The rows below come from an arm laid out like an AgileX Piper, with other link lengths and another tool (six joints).
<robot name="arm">
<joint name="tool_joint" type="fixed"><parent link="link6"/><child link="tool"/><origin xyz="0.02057 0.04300 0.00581" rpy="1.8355 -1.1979 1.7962"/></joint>
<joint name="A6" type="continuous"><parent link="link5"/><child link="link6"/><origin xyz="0.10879 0.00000 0.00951"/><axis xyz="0.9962 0 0.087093"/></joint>
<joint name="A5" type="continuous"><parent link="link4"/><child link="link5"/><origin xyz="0.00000 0.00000 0.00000"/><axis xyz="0 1 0"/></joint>
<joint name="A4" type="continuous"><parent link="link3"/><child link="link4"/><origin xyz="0.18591 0.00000 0.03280"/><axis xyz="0.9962 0 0.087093"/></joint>
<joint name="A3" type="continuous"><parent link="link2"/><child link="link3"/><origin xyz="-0.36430 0.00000 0.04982"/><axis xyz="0 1 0"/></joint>
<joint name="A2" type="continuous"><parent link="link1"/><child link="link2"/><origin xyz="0.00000 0.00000 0.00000"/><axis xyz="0 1 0"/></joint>
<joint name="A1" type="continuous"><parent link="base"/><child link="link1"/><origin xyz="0.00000 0.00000 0.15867"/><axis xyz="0 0 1"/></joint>
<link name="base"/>
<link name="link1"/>
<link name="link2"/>
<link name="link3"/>
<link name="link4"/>
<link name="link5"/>
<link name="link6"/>
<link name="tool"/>
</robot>
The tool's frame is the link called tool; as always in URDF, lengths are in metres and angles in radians. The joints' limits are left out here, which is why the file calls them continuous.
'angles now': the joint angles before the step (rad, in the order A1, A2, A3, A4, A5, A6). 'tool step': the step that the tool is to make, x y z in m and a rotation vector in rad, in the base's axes. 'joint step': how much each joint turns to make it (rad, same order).
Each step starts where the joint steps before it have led.
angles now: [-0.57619, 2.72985, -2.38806, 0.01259, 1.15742, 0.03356]
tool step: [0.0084, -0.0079, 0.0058, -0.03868, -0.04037, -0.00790]
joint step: [-0.00090, 0.02402, -0.09430, -0.01259, 0.01529, 0.01000]
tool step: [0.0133, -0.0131, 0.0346, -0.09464, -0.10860, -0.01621]
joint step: [-0.00102, -0.00756, -0.13385, -0.02544, -0.00103, 0.01884]
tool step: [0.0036, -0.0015, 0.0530, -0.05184, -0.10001, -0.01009]
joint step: [-0.00003, -0.07131, -0.04011, 0.00679, -0.00044, 0.01108]
